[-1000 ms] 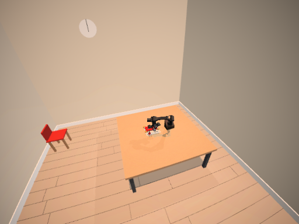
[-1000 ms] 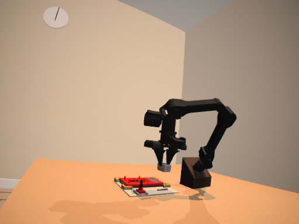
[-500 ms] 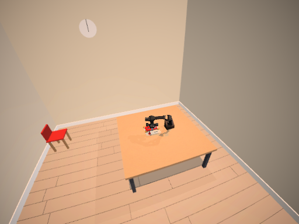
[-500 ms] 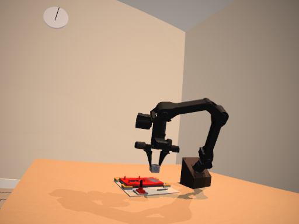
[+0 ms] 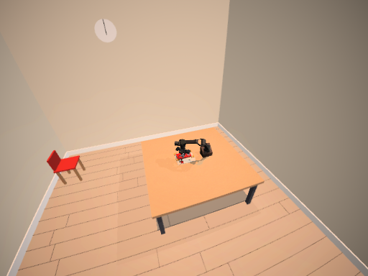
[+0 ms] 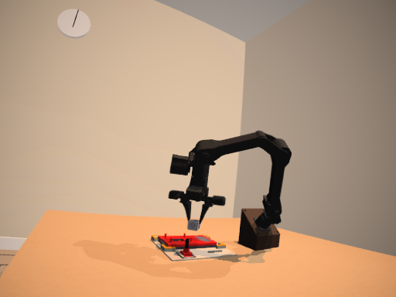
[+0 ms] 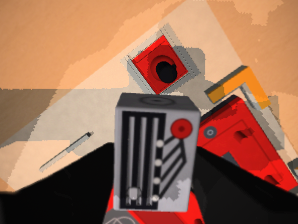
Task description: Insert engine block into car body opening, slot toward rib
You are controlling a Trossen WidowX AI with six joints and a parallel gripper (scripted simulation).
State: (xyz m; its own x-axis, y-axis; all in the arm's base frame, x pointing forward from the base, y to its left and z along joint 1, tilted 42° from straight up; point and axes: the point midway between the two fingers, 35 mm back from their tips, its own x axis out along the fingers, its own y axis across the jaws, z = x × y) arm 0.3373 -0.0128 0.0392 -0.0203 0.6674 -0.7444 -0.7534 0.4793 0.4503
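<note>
Now: gripper tip 30 mm past the pale base plate, 80 mm to the left of it and 100 mm above it. From my gripper tip the other things lie so: grey engine block 10 mm below.
</note>
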